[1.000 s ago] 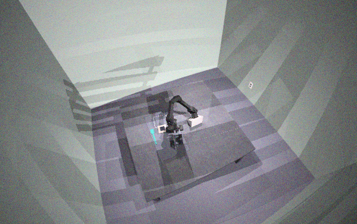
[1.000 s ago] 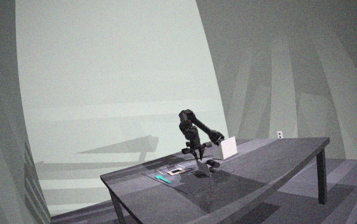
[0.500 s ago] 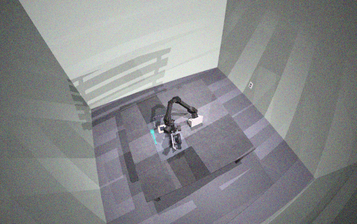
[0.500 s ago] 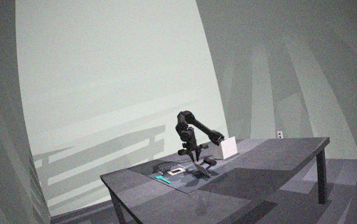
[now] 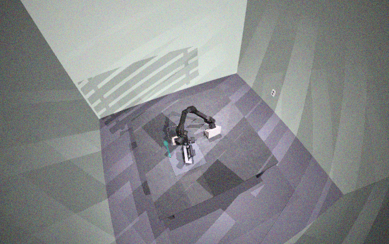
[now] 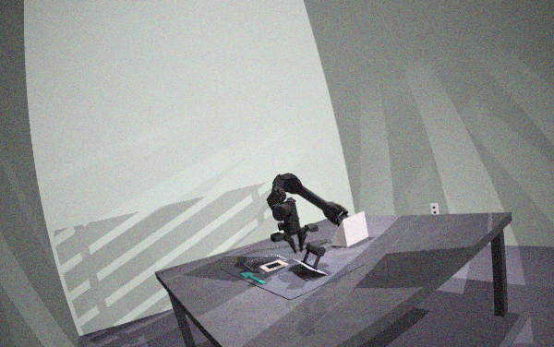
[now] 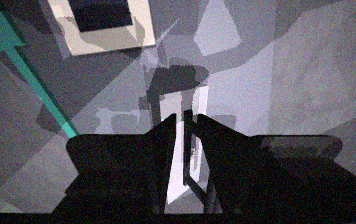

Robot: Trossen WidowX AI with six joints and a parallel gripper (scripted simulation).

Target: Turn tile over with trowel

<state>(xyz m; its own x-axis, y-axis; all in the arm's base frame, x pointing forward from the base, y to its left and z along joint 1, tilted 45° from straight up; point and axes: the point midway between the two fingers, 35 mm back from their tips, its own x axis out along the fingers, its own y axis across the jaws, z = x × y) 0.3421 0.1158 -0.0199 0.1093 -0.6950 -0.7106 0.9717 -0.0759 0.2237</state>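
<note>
My gripper tip is 5 cm short of the dark mat, 7 cm to the left of it and 8 cm above it. From my gripper tip the other things lie so: teal trowel: 19 cm ahead, 8 cm to the right, 6 cm below; tile: 7 cm ahead, 13 cm to the right, 6 cm below.
</note>
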